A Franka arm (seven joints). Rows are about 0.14 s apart.
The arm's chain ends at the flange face. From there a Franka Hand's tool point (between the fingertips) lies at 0.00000 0.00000 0.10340 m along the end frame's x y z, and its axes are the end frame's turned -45 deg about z.
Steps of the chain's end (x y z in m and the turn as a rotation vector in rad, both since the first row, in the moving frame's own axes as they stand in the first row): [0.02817 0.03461 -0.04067 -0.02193 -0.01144 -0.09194]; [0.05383 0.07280 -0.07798 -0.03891 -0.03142 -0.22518]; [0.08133 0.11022 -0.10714 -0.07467 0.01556 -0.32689]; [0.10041 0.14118 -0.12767 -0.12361 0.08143 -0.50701]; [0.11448 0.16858 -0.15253 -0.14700 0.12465 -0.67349]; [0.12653 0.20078 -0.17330 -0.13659 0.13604 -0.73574]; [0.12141 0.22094 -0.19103 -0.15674 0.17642 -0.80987]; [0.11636 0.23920 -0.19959 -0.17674 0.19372 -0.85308]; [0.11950 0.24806 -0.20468 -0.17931 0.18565 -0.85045]
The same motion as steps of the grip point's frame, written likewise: [-0.00695 0.04527 -0.04070 -0.00742 -0.02360 -0.09194]; [-0.01845 0.09066 -0.07811 -0.00530 -0.04973 -0.22518]; [-0.02360 0.14262 -0.10744 -0.06380 -0.04180 -0.32689]; [-0.02806 0.18590 -0.12878 -0.14499 -0.02983 -0.50701]; [-0.03334 0.21896 -0.15437 -0.19209 -0.01580 -0.67349]; [-0.04555 0.24952 -0.17513 -0.19278 -0.00039 -0.73574]; [-0.05981 0.26310 -0.19374 -0.23558 0.01392 -0.80987]; [-0.07497 0.27455 -0.20292 -0.26195 0.01201 -0.85308]; [-0.07988 0.28303 -0.20790 -0.25807 0.00448 -0.85045]
